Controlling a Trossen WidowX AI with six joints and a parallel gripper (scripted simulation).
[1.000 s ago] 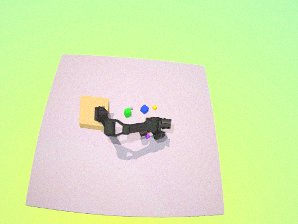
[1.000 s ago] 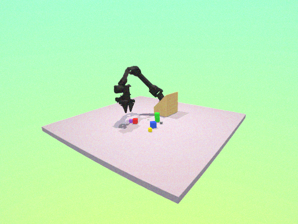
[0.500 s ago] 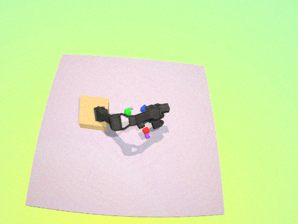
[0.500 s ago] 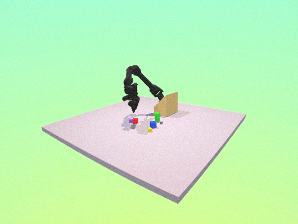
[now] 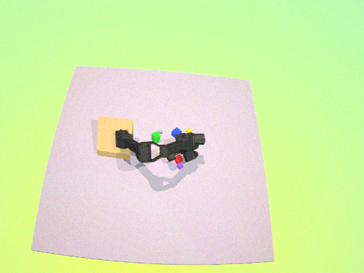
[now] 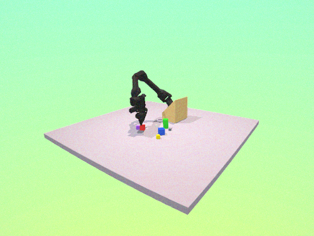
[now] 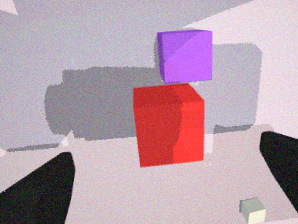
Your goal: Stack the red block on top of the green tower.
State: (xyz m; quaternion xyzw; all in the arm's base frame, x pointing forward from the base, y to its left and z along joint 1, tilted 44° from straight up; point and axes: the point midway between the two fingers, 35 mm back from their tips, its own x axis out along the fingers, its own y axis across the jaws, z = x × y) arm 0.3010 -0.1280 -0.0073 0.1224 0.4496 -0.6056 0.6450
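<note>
Now: the red block 3 cm below my gripper tip. Also, from my gripper tip: purple block 4 cm to the right, 4 cm below; white cube 11 cm behind, 6 cm to the left, 4 cm below; blue block 17 cm to the left, 3 cm below.
</note>
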